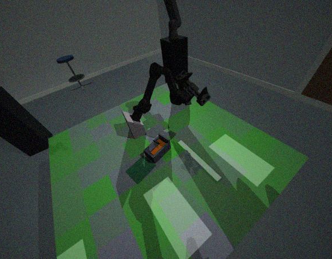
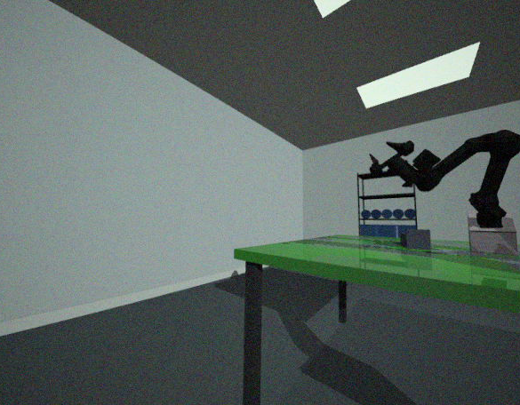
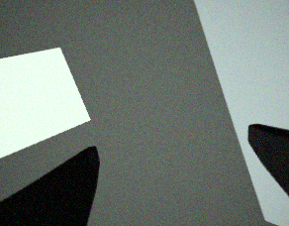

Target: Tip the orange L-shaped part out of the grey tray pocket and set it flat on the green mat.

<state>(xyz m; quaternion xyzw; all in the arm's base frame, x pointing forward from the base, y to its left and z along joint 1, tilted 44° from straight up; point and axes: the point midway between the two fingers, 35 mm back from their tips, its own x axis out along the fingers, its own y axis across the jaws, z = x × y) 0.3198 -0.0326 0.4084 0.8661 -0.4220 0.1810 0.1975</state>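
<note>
Right now my gripper tip is 41 cm above the orange L-shaped part, 21 cm to the left of it and 10 cm past it.
</note>
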